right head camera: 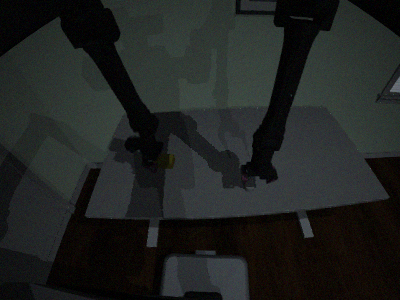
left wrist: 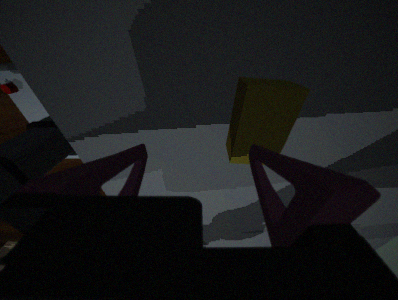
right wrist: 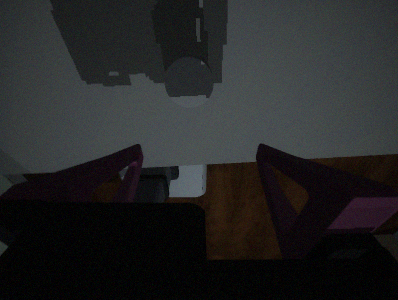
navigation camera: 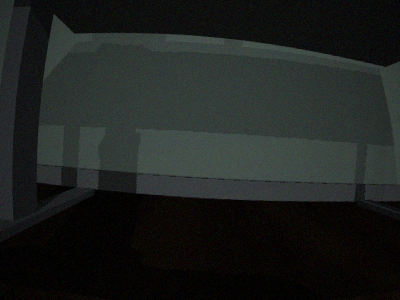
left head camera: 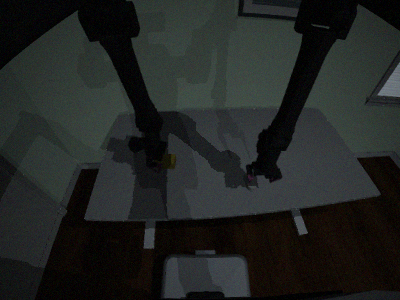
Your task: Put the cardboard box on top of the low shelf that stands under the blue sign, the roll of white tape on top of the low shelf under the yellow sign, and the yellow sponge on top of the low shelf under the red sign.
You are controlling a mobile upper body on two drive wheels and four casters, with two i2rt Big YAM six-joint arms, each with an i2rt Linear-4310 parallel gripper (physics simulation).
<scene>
In view: the left gripper (left wrist: 198, 149) and the right gripper (right wrist: 199, 150).
</scene>
